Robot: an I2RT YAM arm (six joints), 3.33 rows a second.
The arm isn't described. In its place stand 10 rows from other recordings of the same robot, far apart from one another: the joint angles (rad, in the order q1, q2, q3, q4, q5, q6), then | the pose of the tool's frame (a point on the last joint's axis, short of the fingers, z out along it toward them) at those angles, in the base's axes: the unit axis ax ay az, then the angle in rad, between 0 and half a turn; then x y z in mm.
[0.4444, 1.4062, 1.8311, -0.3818, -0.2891, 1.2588] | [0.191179 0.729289 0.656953 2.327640 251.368 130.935 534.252]
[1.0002, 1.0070, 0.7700, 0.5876, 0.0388, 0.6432] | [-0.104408 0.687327 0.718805 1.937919 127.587 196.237 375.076]
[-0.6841, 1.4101, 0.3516, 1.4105, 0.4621, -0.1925] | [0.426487 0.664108 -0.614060 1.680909 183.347 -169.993 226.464]
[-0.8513, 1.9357, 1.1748, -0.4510, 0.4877, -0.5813] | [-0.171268 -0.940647 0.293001 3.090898 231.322 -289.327 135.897]
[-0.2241, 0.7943, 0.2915, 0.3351, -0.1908, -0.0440] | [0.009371 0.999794 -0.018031 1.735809 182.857 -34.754 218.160]
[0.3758, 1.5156, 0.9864, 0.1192, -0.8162, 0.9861] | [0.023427 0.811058 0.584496 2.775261 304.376 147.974 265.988]
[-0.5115, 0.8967, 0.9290, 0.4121, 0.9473, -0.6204] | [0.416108 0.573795 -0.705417 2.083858 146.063 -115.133 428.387]
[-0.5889, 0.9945, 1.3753, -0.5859, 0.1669, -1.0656] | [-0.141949 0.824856 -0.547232 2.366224 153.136 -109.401 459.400]
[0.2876, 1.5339, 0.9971, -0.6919, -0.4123, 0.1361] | [-0.108527 0.966177 0.233933 2.900058 271.407 95.159 203.154]
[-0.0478, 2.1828, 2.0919, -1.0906, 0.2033, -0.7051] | [-0.299509 0.939717 -0.165006 2.855925 461.552 -29.275 266.377]
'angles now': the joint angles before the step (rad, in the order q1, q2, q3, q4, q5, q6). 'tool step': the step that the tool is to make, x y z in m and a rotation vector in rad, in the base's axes. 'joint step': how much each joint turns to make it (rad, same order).
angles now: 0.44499, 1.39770, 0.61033, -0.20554, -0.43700, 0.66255
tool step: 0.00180, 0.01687, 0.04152, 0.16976, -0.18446, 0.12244
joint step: 0.04356, -0.09028, 0.04280, 0.09918, -0.10306, -0.01914
